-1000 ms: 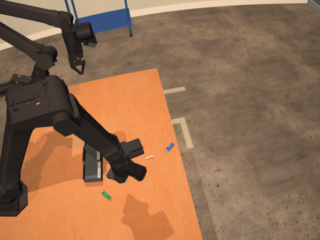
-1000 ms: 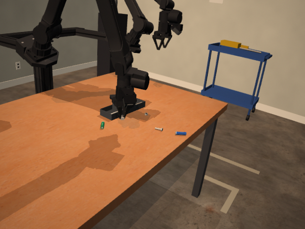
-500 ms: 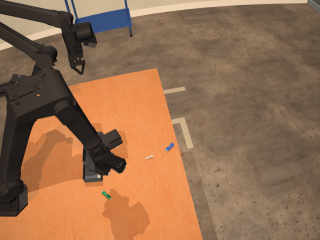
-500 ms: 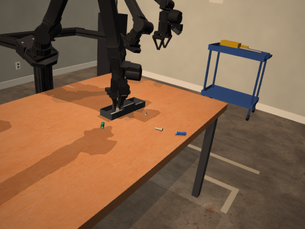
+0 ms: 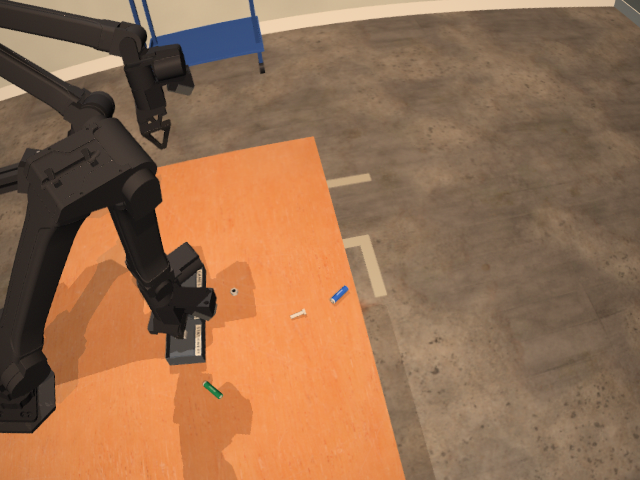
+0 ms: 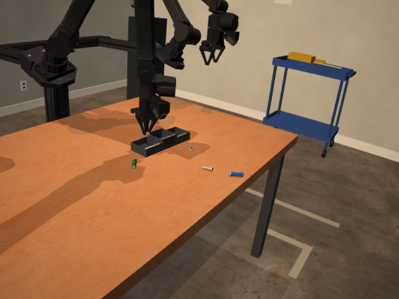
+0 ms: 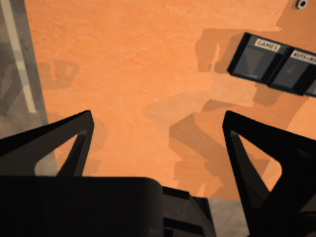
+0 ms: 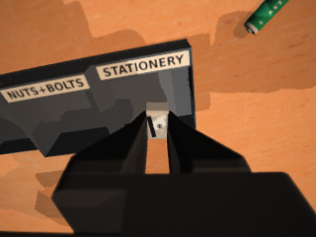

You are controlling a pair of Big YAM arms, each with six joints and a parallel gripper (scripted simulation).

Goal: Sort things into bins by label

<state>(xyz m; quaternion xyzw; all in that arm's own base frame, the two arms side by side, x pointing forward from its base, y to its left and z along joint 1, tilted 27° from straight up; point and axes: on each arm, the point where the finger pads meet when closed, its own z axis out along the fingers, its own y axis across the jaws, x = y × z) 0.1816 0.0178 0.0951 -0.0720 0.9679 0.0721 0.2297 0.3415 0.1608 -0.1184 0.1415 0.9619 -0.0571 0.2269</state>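
My right gripper is now 150 mm to the right of the nut, 100 mm short of it and 70 mm above it. From my right hand the other things lie so: pencil sharpener (right at my right hand); bolt (250 mm ahead, 70 mm to the left, 70 mm below); green battery (100 mm to the right, 70 mm below, 60 mm ahead).
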